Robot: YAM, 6 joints.
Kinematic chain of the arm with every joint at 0, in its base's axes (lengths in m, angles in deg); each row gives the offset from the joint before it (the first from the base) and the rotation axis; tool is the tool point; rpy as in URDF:
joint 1: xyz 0 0 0.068 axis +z
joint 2: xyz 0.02 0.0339 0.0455 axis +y
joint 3: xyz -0.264 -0.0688 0 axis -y
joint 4: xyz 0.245 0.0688 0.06 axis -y
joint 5: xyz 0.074 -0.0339 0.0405 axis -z
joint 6: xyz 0.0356 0 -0.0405 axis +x
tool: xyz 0 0 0 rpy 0 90 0
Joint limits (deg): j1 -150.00..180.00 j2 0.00..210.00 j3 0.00..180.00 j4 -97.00..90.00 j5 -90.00..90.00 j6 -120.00..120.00
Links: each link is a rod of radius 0.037 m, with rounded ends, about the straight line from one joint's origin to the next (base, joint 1, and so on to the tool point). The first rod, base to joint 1, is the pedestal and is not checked.
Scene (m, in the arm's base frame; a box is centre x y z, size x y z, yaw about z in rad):
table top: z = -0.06
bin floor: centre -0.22 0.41 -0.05 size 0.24 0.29 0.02 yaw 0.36
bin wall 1: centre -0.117 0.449 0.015 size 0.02 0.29 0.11 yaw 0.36
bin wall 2: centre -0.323 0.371 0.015 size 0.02 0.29 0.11 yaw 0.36
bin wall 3: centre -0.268 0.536 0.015 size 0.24 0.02 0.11 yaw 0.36
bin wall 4: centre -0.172 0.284 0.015 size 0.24 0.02 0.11 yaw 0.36
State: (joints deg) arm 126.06 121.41 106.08 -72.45 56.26 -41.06
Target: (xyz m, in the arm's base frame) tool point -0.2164 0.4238 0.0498
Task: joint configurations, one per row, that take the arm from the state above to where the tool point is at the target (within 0.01 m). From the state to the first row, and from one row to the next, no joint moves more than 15 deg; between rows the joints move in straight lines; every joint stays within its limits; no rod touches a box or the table.
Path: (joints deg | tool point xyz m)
1: 123.30 136.15 110.20 -65.42 55.42 -41.06 | -0.2251 0.3961 0.1490
2: 120.55 150.90 114.32 -58.39 54.59 -41.06 | -0.2164 0.4238 0.0498

